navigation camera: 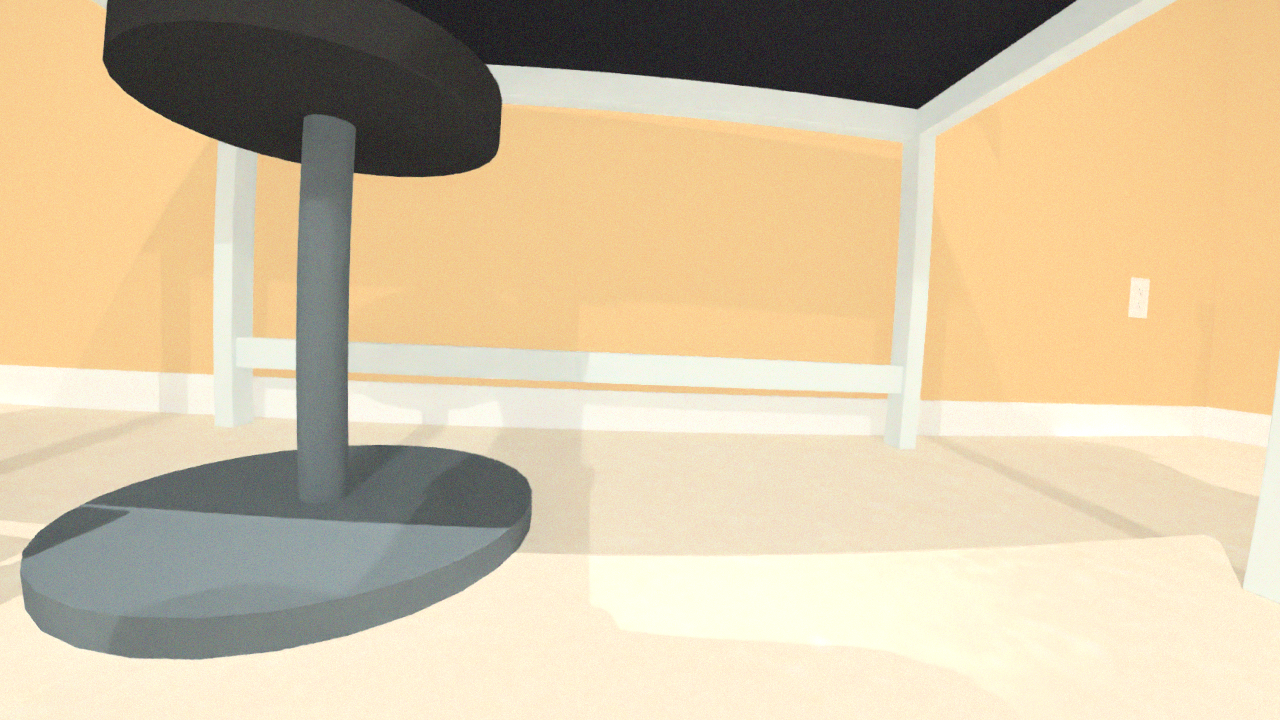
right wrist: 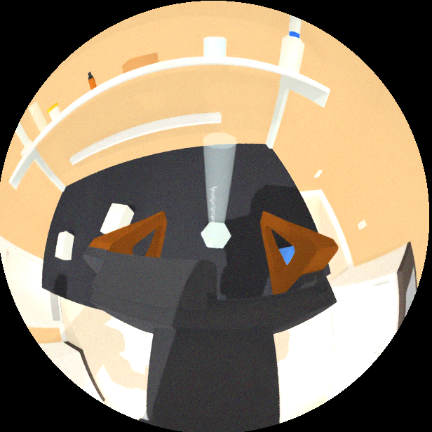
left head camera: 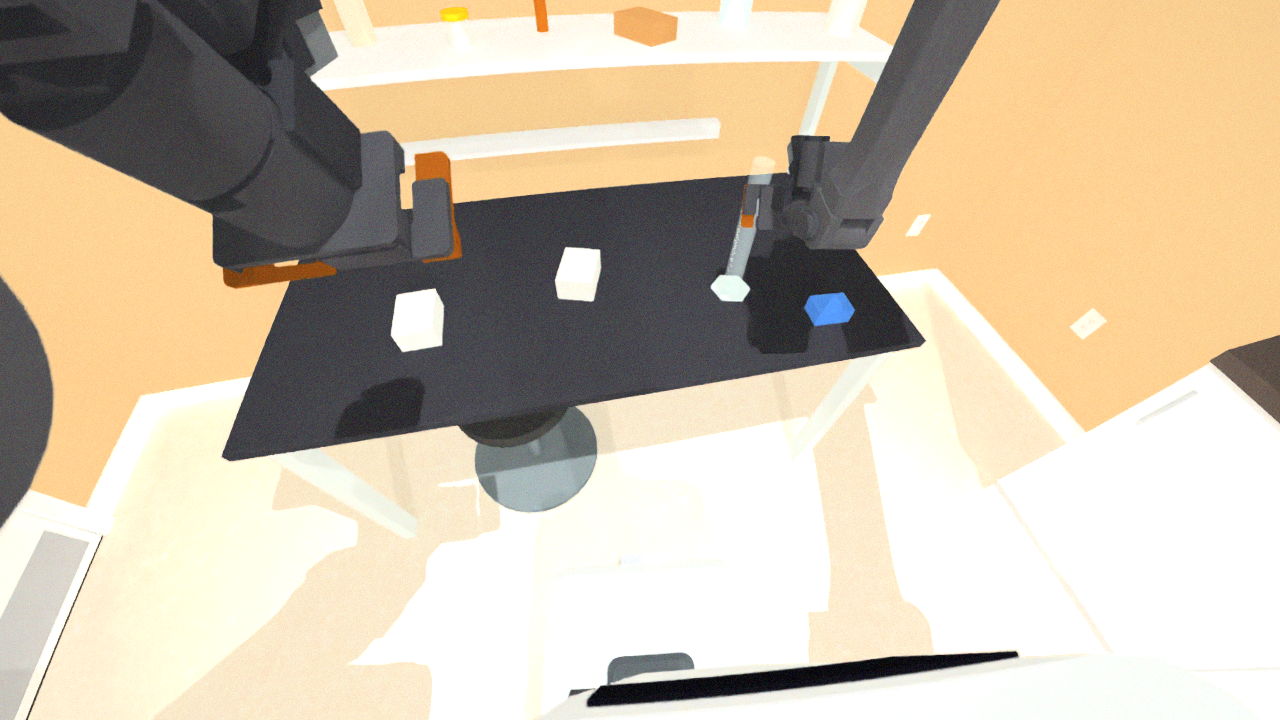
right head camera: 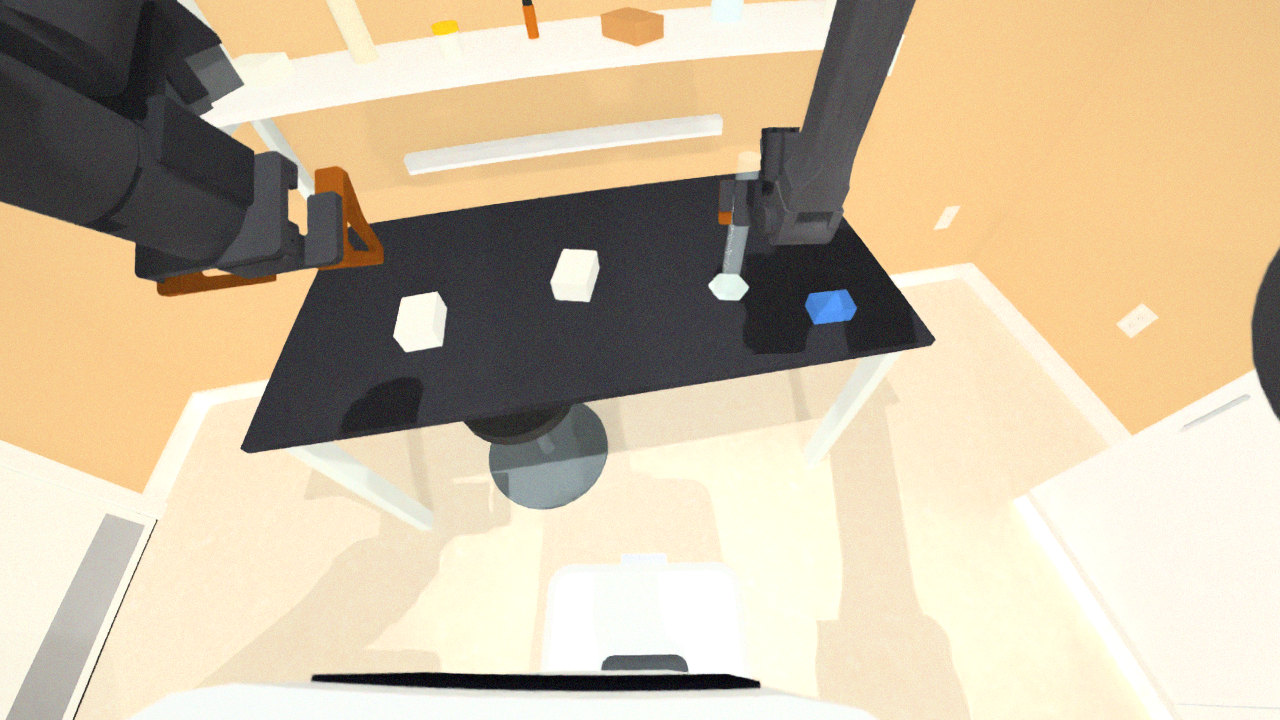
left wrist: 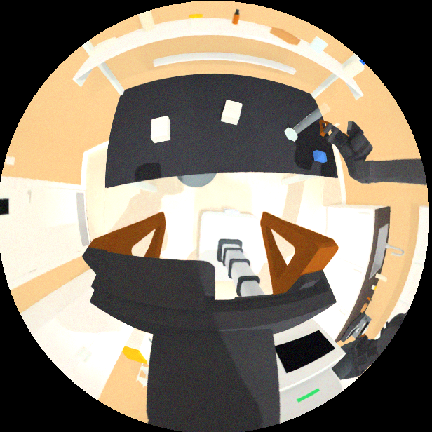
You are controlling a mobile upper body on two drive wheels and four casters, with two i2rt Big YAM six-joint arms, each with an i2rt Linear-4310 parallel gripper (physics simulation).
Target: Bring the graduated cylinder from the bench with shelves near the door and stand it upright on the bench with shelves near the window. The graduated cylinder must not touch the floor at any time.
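Frame: origin at the left arm's base, x left, y down, z back, level; centimetres.
Where they show: left gripper, fingertip midpoint: point(left head camera: 396, 257) point(right head camera: 327, 264); right gripper, fingertip midpoint: point(left head camera: 770, 201).
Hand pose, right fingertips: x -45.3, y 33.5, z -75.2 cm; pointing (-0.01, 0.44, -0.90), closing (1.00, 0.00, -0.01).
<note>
Things, the pixels of their top centre, and the offset from my right fingertips. "spot": a spot on its surface instead. Level surfaces: height alone.
- clear graduated cylinder, top centre: point(right head camera: 750, 156) point(left head camera: 764, 161) dx -0.9, dy -2.2, dz -9.9 cm
- black bench top, surface height: dy +31.3 cm
- blue block, top centre: point(right head camera: 832, 300) point(left head camera: 832, 303) dx -23.0, dy +27.3, dz -0.5 cm
- shelf, surface spot: point(right head camera: 537, 67) spot: dx +38.5, dy -14.1, dz -25.1 cm
The clear graduated cylinder point(left head camera: 738, 253) point(right head camera: 733, 254) point(left wrist: 306, 120) point(right wrist: 218, 185) stands upright on its pale hexagonal foot on the black bench top point(left head camera: 537, 358) point(right head camera: 537, 358) point(left wrist: 200, 155) point(right wrist: 165, 175). My right gripper point(left head camera: 751, 210) point(right head camera: 732, 210) point(left wrist: 327, 124) point(right wrist: 213, 216) is open and empty, beside the cylinder's upper part. In the right wrist view the cylinder's foot shows between the fingertips; whether the fingers reach around the cylinder is unclear. My left gripper point(left head camera: 362, 246) point(right head camera: 286, 255) point(left wrist: 212, 217) is open and empty, high at the bench's left end.
A blue block point(left head camera: 828, 308) point(right head camera: 830, 307) point(left wrist: 320, 156) lies right of the cylinder. Two white blocks point(left head camera: 418, 319) point(left head camera: 578, 274) lie farther left. A shelf point(left head camera: 537, 51) point(right head camera: 537, 67) with bottles and a brown box hangs behind. A round stool point(navigation camera: 322, 313) stands under the bench's front edge.
</note>
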